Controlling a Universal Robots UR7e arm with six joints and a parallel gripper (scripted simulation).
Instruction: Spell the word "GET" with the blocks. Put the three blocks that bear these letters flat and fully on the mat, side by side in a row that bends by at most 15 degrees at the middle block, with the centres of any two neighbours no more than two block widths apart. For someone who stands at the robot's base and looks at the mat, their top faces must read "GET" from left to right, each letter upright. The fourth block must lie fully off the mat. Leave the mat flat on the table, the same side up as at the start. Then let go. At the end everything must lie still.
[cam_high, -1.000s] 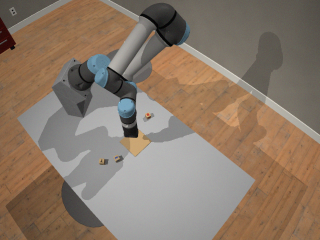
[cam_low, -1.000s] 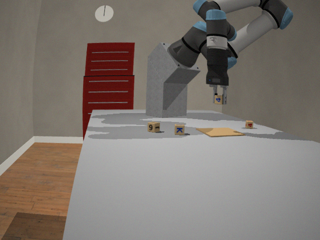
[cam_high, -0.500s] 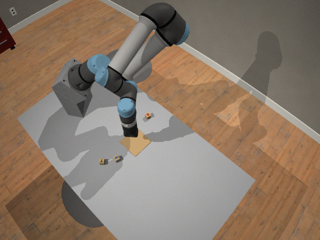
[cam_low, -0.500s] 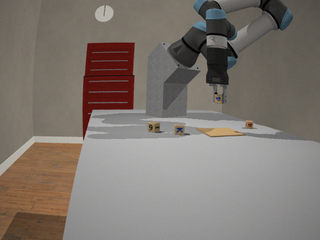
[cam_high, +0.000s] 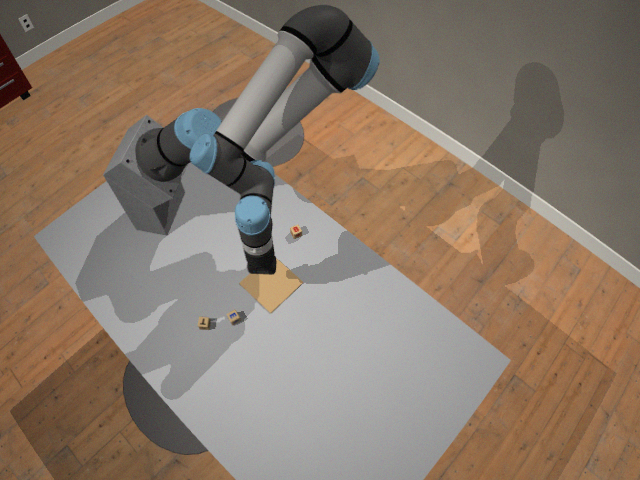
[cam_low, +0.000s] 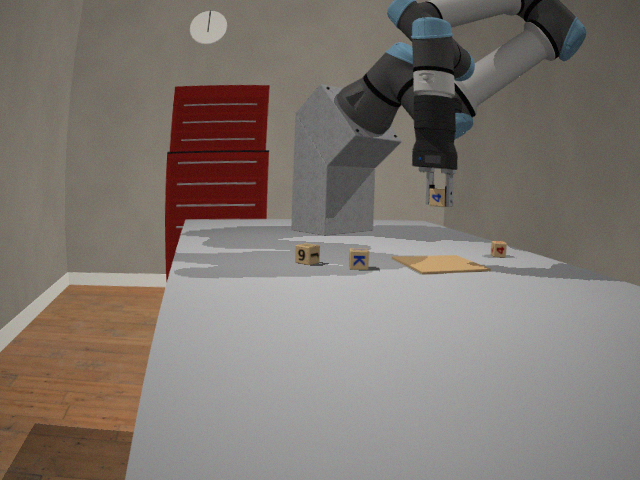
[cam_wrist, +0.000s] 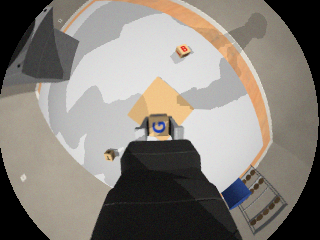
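The tan mat lies 120 mm below my hand and 10 mm to the left of it. Round my hand: E block (140 mm to the right, 110 mm below, 60 mm ahead).
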